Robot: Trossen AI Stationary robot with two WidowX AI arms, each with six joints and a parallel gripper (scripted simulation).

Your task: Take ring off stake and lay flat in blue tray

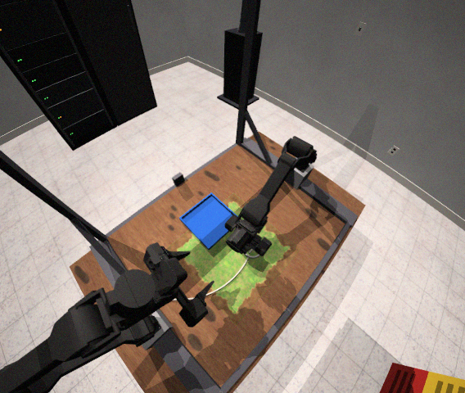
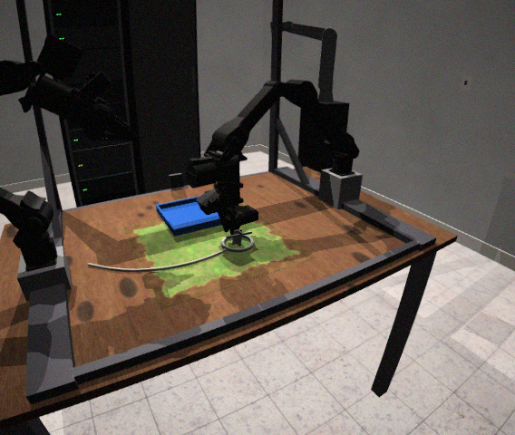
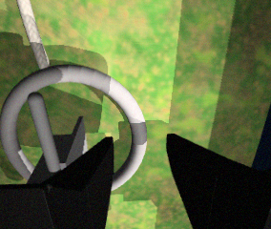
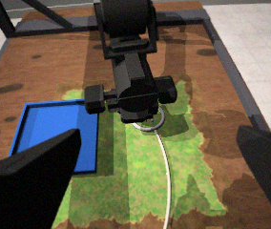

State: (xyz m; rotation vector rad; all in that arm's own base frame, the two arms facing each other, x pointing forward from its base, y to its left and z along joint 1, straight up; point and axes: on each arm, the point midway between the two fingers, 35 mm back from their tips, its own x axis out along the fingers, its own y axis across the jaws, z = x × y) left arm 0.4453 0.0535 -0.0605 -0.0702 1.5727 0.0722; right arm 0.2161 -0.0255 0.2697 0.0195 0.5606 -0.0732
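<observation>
Now: left hand 4 cm short of the stake and 3 cm above it. The rest, counted from my left hand: blue tray (18 cm behind, 3 cm to the right, 4 cm below); then ring (4 cm ahead, 4 cm below); then green mat (1 cm behind, 5 cm to the right, 6 cm below).
</observation>
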